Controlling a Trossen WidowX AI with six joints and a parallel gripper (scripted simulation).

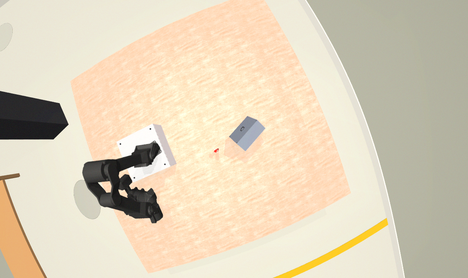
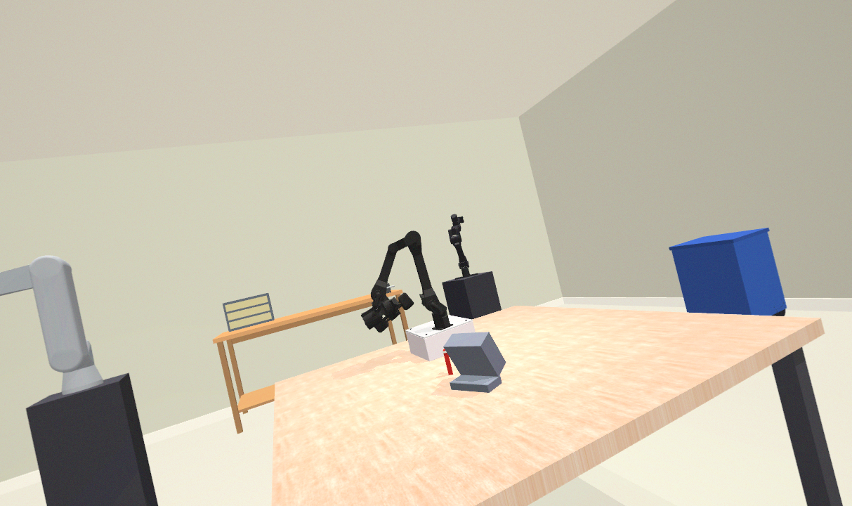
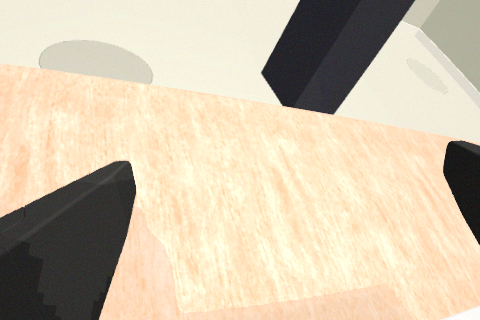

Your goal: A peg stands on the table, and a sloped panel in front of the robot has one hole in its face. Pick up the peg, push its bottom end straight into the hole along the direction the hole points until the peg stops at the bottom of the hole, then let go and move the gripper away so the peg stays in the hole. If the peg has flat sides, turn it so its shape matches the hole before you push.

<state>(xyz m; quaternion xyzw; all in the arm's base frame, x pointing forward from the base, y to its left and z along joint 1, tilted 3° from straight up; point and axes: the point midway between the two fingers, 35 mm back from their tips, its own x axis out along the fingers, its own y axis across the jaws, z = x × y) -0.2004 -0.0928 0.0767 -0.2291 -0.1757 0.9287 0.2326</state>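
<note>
Right now my gripper tip is 460 mm short of the red peg, 110 mm above it and 90 mm to the left of it. From my gripper tip the other things lie so: grey sloped panel: 620 mm ahead, 90 mm to the right, 90 mm below.
</note>
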